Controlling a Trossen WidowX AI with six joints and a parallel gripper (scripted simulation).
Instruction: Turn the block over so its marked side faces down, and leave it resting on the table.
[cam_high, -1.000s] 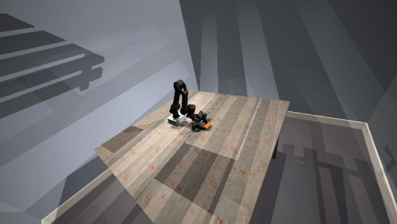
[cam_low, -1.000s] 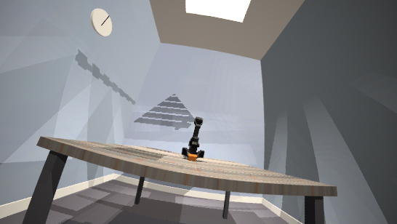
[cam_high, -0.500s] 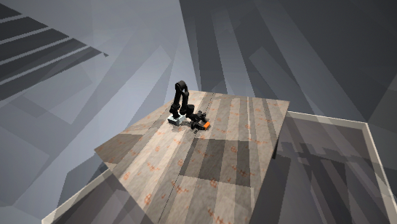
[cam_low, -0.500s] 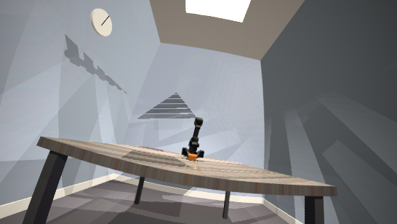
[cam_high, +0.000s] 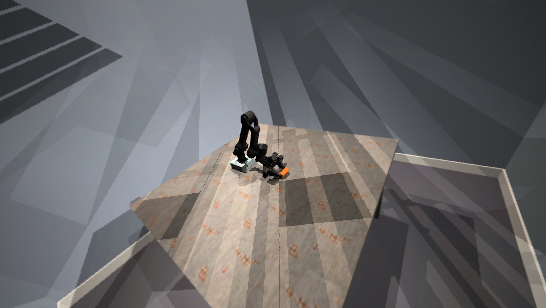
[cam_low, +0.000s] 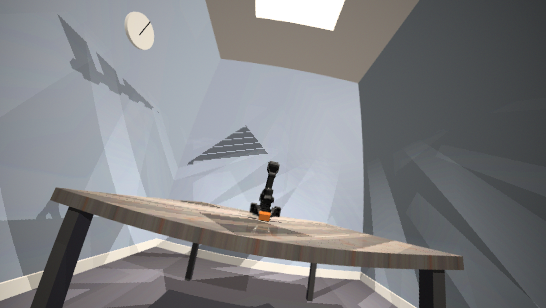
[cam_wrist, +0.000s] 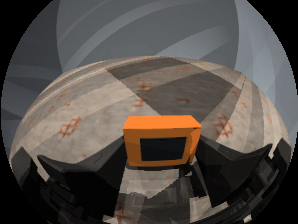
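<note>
My gripper tip is 10 mm past the orange block.
</note>
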